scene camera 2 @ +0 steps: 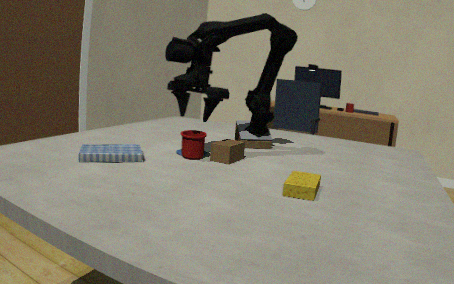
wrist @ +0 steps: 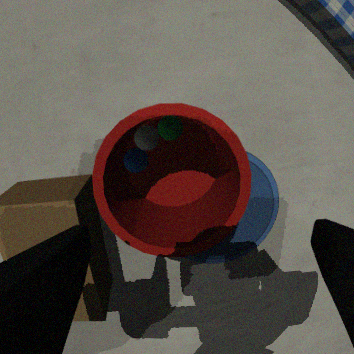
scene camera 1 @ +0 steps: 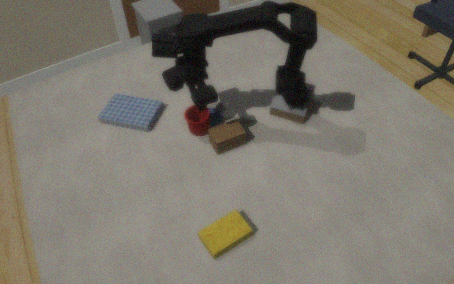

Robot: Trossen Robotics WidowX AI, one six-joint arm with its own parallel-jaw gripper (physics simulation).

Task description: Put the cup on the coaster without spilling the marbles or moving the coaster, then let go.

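Pixels of known places: gripper, fingertip midpoint: (scene camera 2: 193, 119) (wrist: 204, 236); arm's base, link origin: (scene camera 2: 257, 130) (scene camera 1: 295, 97).
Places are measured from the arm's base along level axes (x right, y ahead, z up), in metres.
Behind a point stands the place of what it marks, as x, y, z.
Note:
The red cup (scene camera 1: 198, 121) {0.033, 0.308, -0.046} (scene camera 2: 193, 145) {-0.016, 0.334, -0.014} (wrist: 172, 240) {0.009, 0.282, 0.009} stands upright. A green marble (wrist: 170, 127) {0.006, 0.334, -0.034}, a grey marble (wrist: 146, 137) {-0.008, 0.326, -0.034} and a blue marble (wrist: 135, 160) {-0.014, 0.312, -0.034} lie inside it. The round blue coaster (scene camera 1: 216, 118) {0.036, 0.249, -0.053} (scene camera 2: 179, 152) {0.064, 0.311, -0.053} (wrist: 265, 192) {0.082, 0.290, -0.053} lies flat against or partly behind the cup, which hides much of it; whether the cup's base overlaps its edge cannot be told. My gripper (scene camera 2: 194, 118) {0.014, 0.309, 0.054} (wrist: 204, 236) {0.014, 0.309, 0.054} is open and empty, pointing down above the cup, with its fingertips higher than the rim. In scene camera 1 the near finger partly covers the cup's rim.
A brown block (scene camera 1: 227, 136) {-0.090, 0.248, -0.007} (scene camera 2: 227, 151) {-0.099, 0.285, -0.022} (wrist: 35, 220) {-0.070, 0.278, -0.007} stands close beside the cup, near the left finger in the wrist view. A blue checked cloth (scene camera 1: 131, 111) {0.132, 0.506, -0.033} (scene camera 2: 111, 153) {0.093, 0.538, -0.033} (wrist: 344, 12) {0.118, 0.433, -0.033} lies on the cup's other side. A yellow sponge (scene camera 1: 226, 233) {-0.367, 0.331, -0.028} (scene camera 2: 301, 185) {-0.380, 0.382, -0.028} lies farther off.

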